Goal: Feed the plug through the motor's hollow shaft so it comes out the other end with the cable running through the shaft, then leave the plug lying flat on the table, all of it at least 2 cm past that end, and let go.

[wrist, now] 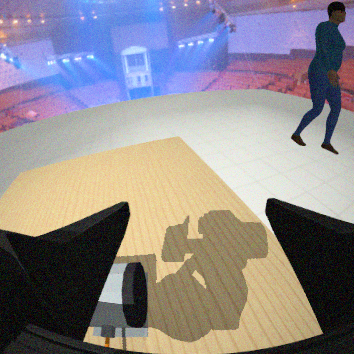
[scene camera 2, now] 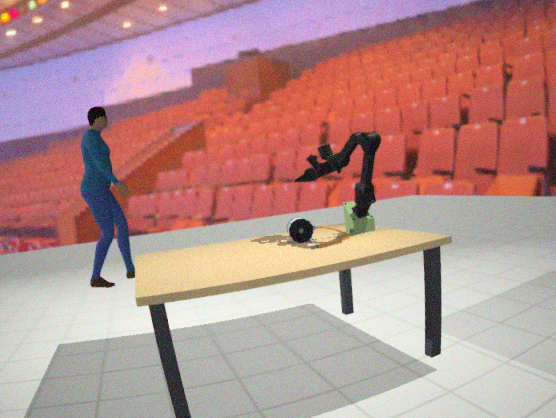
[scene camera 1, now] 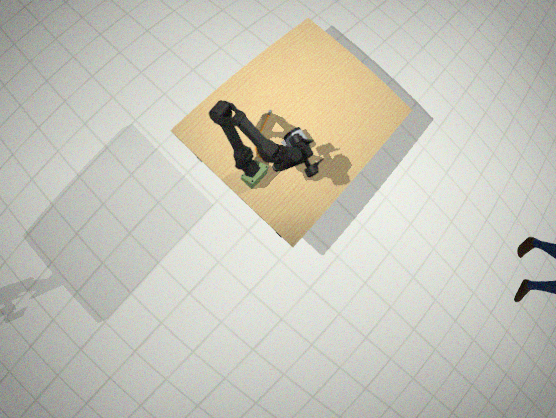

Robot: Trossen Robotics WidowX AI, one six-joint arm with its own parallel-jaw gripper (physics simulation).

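Frame: origin at the arm's base, x ahead, y left, z up, level; millimetres.
Where they show: gripper, between the fingertips: [wrist: 197,207] [scene camera 2: 294,181] [scene camera 1: 318,149]; arm's base, origin of its link: [scene camera 2: 360,211] [scene camera 1: 252,171].
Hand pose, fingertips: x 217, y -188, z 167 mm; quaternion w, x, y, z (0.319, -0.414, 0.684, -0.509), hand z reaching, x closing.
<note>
Each offset is from my fingertips to the top centre of the thing. Level surfaces: height alone.
The motor @[62 mm ahead, 117 mm left, 158 mm down] [scene camera 1: 295,133] [scene camera 2: 300,230] [wrist: 135,295], a silver-and-grey cylinder with black end parts, lies on its side on the table @[260 mm down] [scene camera 1: 325,75] [scene camera 2: 210,267] [wrist: 165,170]. An orange cable [scene camera 1: 266,122] [scene camera 2: 341,241] [wrist: 107,342] runs from the motor's side and curves over the table towards the arm's base. Its small grey plug @[121 mm ahead, 332 mm left, 246 mm down] [scene camera 1: 270,111] [scene camera 2: 314,246] lies on the table beside the motor, outside the shaft. The plug does not show in the wrist view. My gripper [scene camera 1: 316,151] [scene camera 2: 298,180] [wrist: 197,207] is open and empty, high above the table; its left finger partly hides the motor in the wrist view. The shaft's bore cannot be made out.
The arm's green base [scene camera 1: 255,175] [scene camera 2: 359,220] stands near one table edge, with the cable's curve close by. The arm's shadow [wrist: 220,285] falls beside the motor. A person [scene camera 2: 102,185] [wrist: 327,75] in blue stands on the floor away from the table.
</note>
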